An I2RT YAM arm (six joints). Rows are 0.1 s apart.
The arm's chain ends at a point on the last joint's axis. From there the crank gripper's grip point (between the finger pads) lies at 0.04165 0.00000 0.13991 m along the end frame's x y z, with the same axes.
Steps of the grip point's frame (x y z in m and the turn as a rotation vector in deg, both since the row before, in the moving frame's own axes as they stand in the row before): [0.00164, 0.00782, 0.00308, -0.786, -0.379, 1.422]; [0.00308, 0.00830, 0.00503, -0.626, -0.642, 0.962]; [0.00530, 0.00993, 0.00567, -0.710, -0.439, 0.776]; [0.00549, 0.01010, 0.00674, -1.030, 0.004, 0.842]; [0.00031, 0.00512, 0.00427, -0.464, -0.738, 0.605]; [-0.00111, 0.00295, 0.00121, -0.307, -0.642, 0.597]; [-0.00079, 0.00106, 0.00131, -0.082, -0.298, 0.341]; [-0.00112, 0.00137, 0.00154, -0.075, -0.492, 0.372]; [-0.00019, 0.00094, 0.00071, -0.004, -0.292, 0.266]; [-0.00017, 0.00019, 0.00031, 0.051, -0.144, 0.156]
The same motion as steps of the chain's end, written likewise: [0.00260, 0.00488, 0.00283, -0.786, -0.379, 1.422]; [0.00467, 0.00608, 0.00458, -0.626, -0.642, 0.962]; [0.00639, 0.00764, 0.00537, -0.710, -0.439, 0.776]; [0.00550, 0.00697, 0.00677, -1.030, 0.004, 0.842]; [0.00212, 0.00355, 0.00375, -0.464, -0.738, 0.605]; [0.00047, 0.00177, 0.00076, -0.307, -0.642, 0.597]; [-0.00006, 0.00061, 0.00110, -0.082, -0.298, 0.341]; [0.00008, 0.00092, 0.00119, -0.075, -0.492, 0.372]; [0.00052, 0.00074, 0.00050, -0.004, -0.292, 0.266]; [0.00018, 0.00020, 0.00021, 0.051, -0.144, 0.156]
